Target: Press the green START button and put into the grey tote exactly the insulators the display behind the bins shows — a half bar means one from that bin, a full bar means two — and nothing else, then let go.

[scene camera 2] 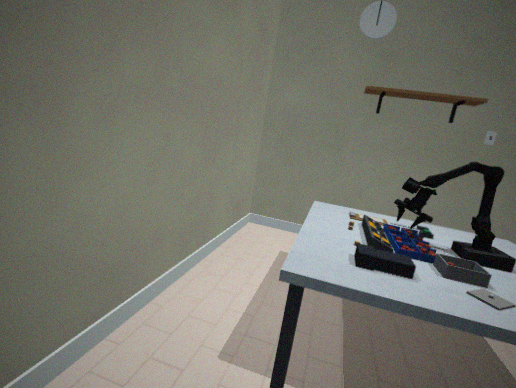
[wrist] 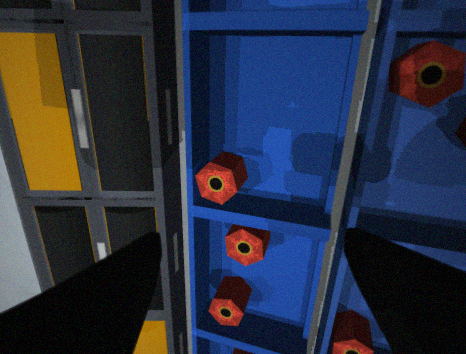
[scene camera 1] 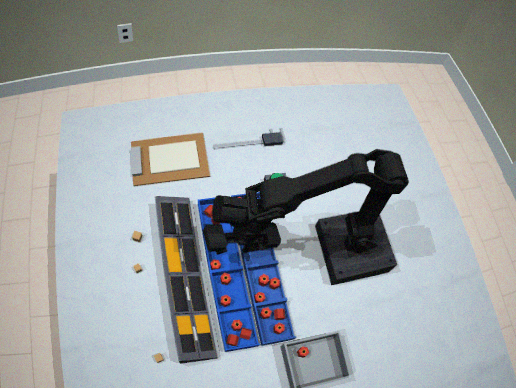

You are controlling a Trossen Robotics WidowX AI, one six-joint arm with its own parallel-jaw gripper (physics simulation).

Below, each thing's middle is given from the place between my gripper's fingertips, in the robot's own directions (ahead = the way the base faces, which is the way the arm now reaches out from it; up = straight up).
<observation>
Right now the grey tote (scene camera 1: 326, 354) is 310 mm to the left of my hand, 180 mm behind it and 60 mm below it. Round my hand: brown board with white pad (scene camera 1: 183, 157): 360 mm to the right, 140 mm ahead, 80 mm below; then dark block (scene camera 2: 367, 257): 440 mm to the left, 130 mm ahead, 60 mm below.
</observation>
